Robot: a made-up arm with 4 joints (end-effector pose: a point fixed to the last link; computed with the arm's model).
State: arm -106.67 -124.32 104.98 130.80
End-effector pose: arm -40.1 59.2 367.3 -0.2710 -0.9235 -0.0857 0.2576
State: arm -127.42 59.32 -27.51 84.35
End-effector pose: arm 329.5 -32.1 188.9 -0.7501 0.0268 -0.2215 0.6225
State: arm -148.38 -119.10 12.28 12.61
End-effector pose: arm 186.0 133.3 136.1 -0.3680 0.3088 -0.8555 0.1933
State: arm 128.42 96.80 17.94 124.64
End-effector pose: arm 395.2 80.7 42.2 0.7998 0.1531 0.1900 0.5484
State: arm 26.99 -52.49 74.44 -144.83
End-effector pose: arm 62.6 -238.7 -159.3 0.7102 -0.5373 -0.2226 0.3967
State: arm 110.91 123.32 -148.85 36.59
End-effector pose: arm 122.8 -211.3 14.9 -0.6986 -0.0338 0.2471 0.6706
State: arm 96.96 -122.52 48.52 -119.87
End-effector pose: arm 107.0 -116.8 -181.5 0.9154 0.1733 -0.1253 0.3410
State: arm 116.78 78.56 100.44 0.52
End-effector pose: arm 274.2 27.3 -176.6 0.1669 -0.7159 -0.0324 0.6772
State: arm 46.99 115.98 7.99 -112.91
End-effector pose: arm 418.9 -11.3 -17.5 0.1663 0.8606 0.2982 0.3778
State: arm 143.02 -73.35 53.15 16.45
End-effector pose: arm 151.6 191.0 19.8 -0.6684 0.1728 -0.7235 0.0012
